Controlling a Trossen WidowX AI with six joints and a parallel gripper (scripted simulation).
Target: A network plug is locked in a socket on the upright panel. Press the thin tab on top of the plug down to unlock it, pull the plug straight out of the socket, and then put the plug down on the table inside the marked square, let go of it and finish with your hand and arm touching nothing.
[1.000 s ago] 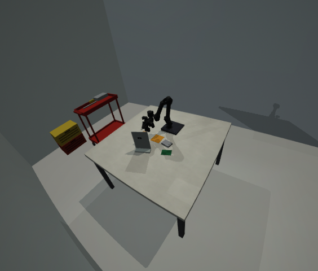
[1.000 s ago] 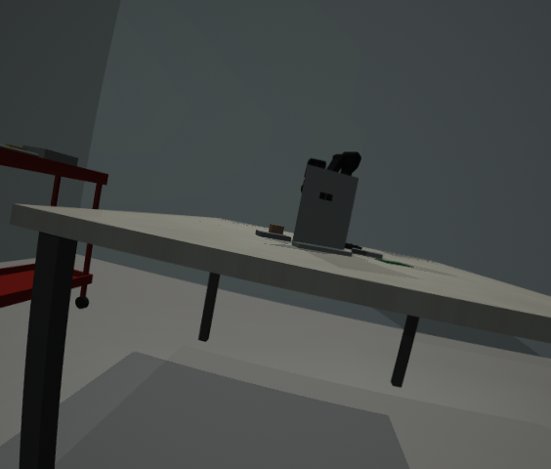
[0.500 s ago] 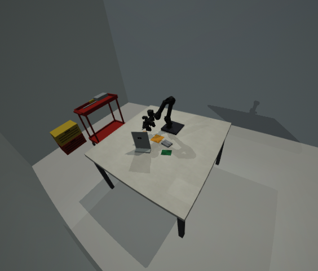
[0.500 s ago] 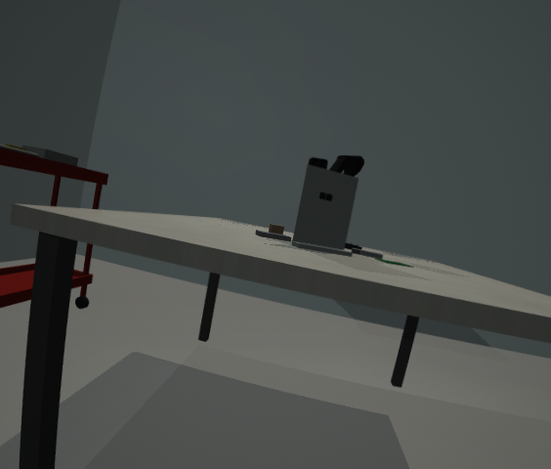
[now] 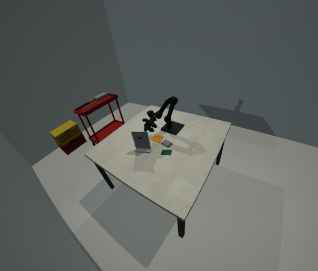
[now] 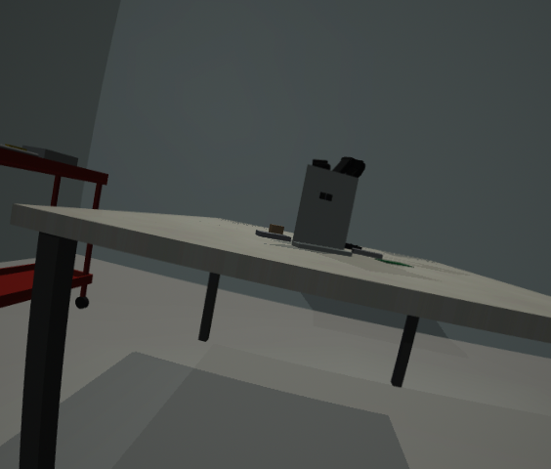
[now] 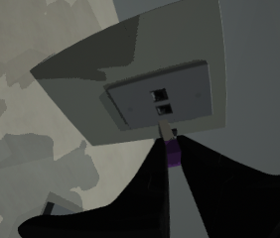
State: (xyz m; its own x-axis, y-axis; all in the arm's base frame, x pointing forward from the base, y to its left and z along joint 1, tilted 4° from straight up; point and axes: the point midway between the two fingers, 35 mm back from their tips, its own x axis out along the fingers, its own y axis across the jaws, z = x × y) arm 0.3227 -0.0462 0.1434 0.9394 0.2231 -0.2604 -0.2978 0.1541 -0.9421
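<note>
The orange square patch lies 17 cm below my gripper tip, 13 cm behind it and 3 cm to the left of it. Also, from my gripper tip: grey upright panel 10 cm ahead, 7 cm below, 3 cm to the left; then green patch 27 cm to the left, 17 cm below, 2 cm behind; then network plug right at my gripper tip.
</note>
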